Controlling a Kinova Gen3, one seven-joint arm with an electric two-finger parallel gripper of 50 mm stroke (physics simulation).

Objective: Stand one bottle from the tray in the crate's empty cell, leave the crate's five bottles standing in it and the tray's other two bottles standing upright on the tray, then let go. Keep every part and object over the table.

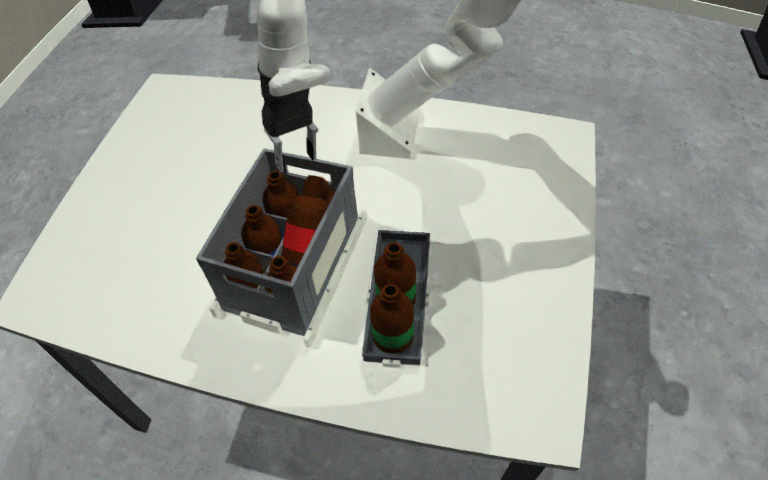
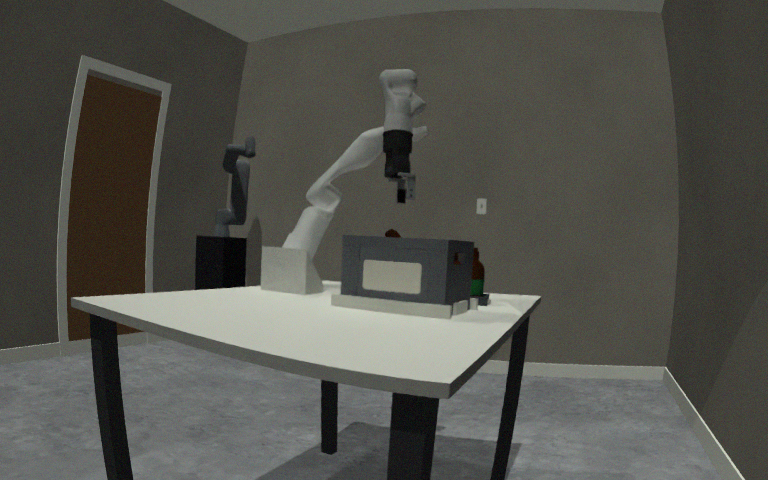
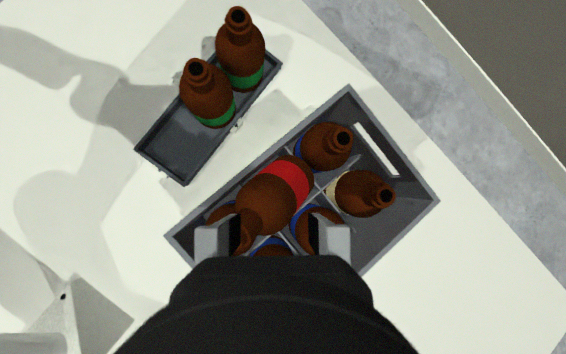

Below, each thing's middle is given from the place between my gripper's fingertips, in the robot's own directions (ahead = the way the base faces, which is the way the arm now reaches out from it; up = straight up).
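My gripper is 150 mm above the red-banded brown bottle [image 1: 305,212] and 20 mm short of it.
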